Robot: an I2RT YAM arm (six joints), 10 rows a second.
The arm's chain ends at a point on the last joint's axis. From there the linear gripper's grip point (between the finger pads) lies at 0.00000 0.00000 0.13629 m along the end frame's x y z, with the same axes.
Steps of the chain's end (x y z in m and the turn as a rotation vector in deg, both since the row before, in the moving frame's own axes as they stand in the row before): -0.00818 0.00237 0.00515 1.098 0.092 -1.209; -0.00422 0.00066 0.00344 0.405 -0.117 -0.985; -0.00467 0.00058 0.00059 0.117 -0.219 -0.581; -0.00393 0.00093 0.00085 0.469 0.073 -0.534; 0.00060 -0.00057 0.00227 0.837 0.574 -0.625
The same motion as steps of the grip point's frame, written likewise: -0.00799 -0.00024 0.00512 1.098 0.092 -1.209; -0.00451 -0.00030 0.00344 0.405 -0.117 -0.985; -0.00519 0.00030 0.00059 0.117 -0.219 -0.581; -0.00376 -0.00019 0.00085 0.469 0.073 -0.534; 0.00195 -0.00257 0.00225 0.837 0.574 -0.625
